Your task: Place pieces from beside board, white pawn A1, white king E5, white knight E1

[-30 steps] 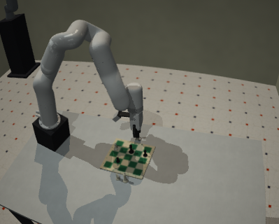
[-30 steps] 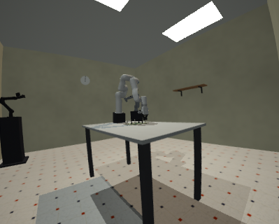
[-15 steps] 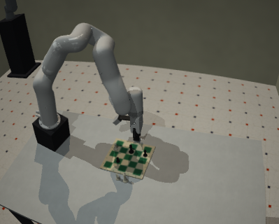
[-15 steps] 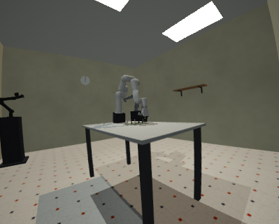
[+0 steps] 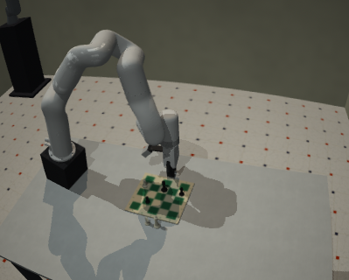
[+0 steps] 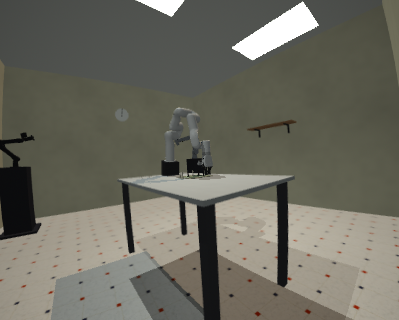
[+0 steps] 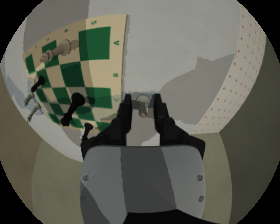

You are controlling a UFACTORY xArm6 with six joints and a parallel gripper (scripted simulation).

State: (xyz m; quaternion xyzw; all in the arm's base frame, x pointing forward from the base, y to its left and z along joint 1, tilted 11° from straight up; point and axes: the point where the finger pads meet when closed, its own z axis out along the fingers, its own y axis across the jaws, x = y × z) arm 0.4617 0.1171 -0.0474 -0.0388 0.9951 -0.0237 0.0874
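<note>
My gripper is now 1 cm past the chessboard, 14 cm to the left of it and 2 cm above it.
</note>
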